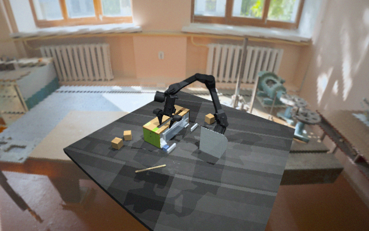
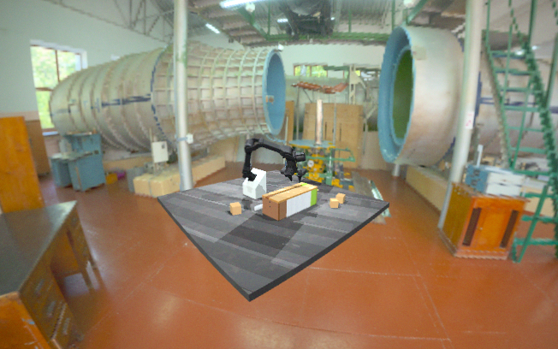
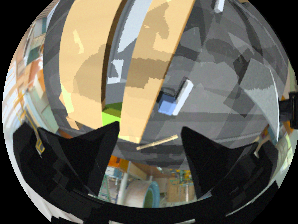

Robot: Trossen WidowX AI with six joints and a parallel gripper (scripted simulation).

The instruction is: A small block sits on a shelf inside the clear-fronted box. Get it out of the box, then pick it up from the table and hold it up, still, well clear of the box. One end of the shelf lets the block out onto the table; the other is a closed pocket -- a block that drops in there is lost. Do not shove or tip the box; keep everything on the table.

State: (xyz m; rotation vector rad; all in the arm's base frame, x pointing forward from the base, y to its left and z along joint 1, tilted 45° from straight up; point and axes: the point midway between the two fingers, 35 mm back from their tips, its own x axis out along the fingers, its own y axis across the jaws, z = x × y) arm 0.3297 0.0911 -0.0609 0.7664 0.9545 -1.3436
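Right now my gripper tip is 4 cm past the small blue block, 5 cm to the right of it and 13 cm above it. Also, from my gripper tip: thin stick: 6 cm behind, 24 cm to the left, 14 cm below; then box: 3 cm ahead, 13 cm to the right, 8 cm below.
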